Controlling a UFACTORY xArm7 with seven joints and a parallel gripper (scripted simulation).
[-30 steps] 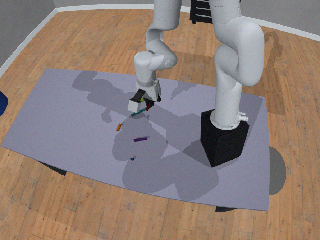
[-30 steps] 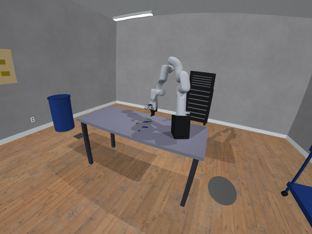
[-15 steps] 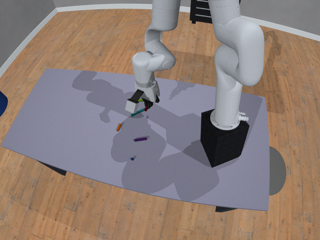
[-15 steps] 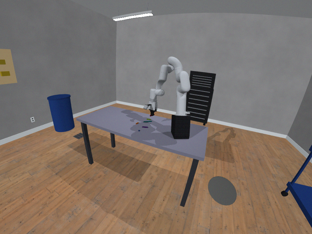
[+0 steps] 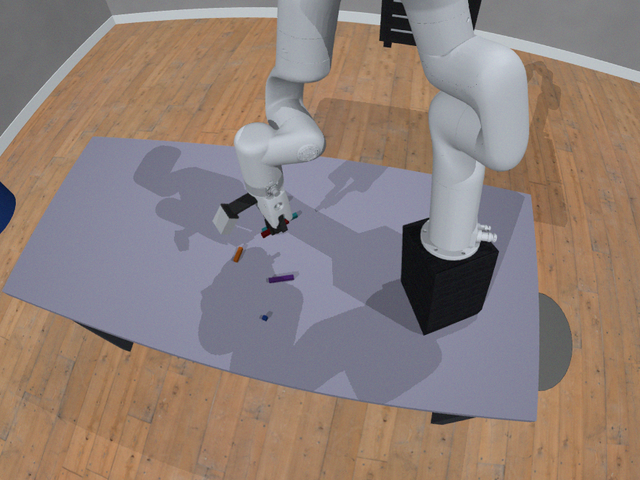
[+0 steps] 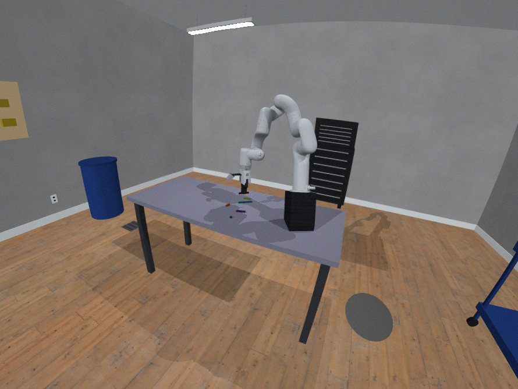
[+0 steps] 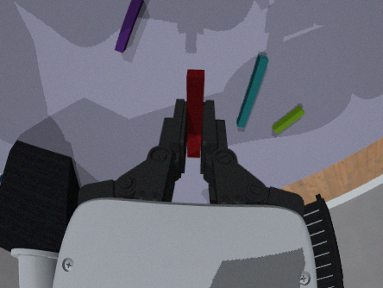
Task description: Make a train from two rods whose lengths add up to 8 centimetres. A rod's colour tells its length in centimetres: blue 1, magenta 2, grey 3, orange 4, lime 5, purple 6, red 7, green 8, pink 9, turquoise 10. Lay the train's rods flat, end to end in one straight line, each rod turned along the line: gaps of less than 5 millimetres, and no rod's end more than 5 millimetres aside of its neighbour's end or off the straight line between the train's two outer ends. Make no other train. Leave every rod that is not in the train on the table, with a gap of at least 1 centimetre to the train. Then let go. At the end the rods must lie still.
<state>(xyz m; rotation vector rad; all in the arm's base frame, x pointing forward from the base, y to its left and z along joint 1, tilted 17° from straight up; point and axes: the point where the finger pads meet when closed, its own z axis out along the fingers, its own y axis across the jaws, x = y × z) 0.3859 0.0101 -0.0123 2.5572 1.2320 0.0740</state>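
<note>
My hand is 20 mm past the small blue rod, 180 mm to the right of it and 120 mm above it. The rest, counted from my hand: turquoise rod (30 mm ahead, 70 mm to the right, 120 mm below); purple rod (30 mm behind, 80 mm to the left, 120 mm below); red rod (20 mm below).
</note>
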